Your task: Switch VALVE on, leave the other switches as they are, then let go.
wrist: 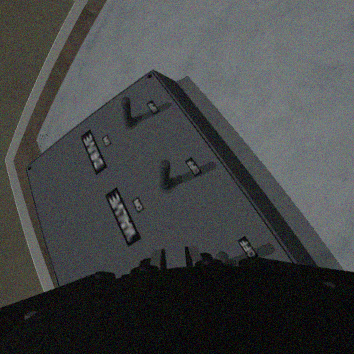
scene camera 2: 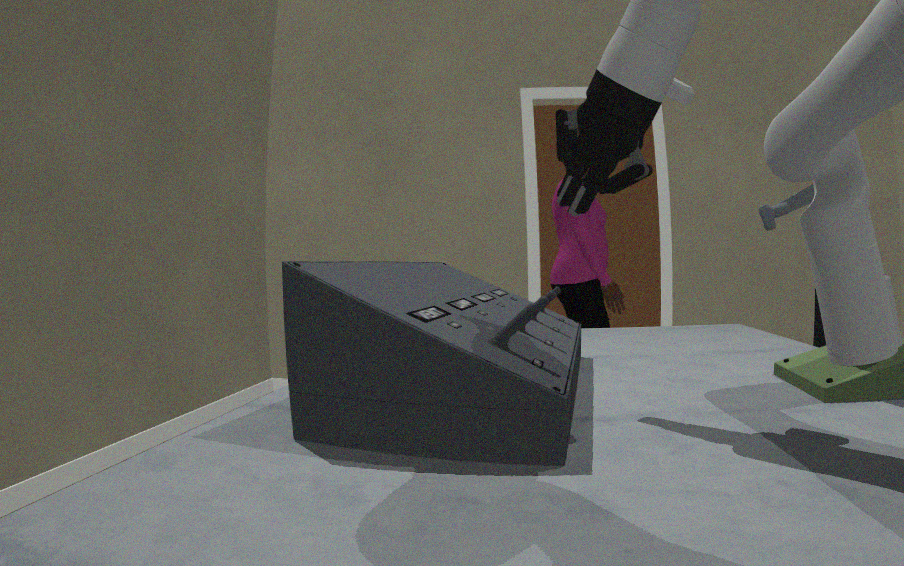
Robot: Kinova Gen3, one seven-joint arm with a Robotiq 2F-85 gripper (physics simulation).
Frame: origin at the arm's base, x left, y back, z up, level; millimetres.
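Seen in the pictures: gripper, fingertip midpoint: (wrist: 175,263) (scene camera 2: 568,209); arm's base, link origin: (scene camera 2: 862,354).
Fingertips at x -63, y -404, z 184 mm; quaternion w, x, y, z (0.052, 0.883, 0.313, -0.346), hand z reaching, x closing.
Observation:
Offsets run from my fingertips to a thing's top centre. "*": to the spot under its first point. Level surfaces: height alone.
The dark grey switch console (scene camera 2: 400,380) (wrist: 75,210) stands on the table. In the wrist view, the blurred VALVE label @[dx -159, dy -84, dz -102 mm] (wrist: 123,216) is the middle one in sight. Its lever @[dx -134, dy -5, dz -98 mm] (wrist: 166,174) stands between its ON tag @[* dx -151, dy -60, dz -118 mm] (wrist: 138,204) and OFF tag @[* dx -127, dy +14, dz -152 mm] (wrist: 193,166), leaning; its exact setting is hard to tell. The DRIVE lever @[dx -248, dy +32, dz -98 mm] (wrist: 128,112) beside it looks alike. A third lever @[dx -20, dy -41, dz -98 mm] (wrist: 222,257) is partly hidden by the gripper. In the scene view, the levers overlap. My gripper (scene camera 2: 574,197) (wrist: 175,263) is shut with a slight gap, nothing between its fingertips, above the console and touching no lever.
The arm's base stands on a green mount (scene camera 2: 807,376) on the table @[dz -227 mm] (scene camera 2: 653,373), right of the console. A person in a pink top (scene camera 2: 580,250) stands behind, before the brown door (scene camera 2: 633,266). A wall (scene camera 2: 133,200) rises at the left.

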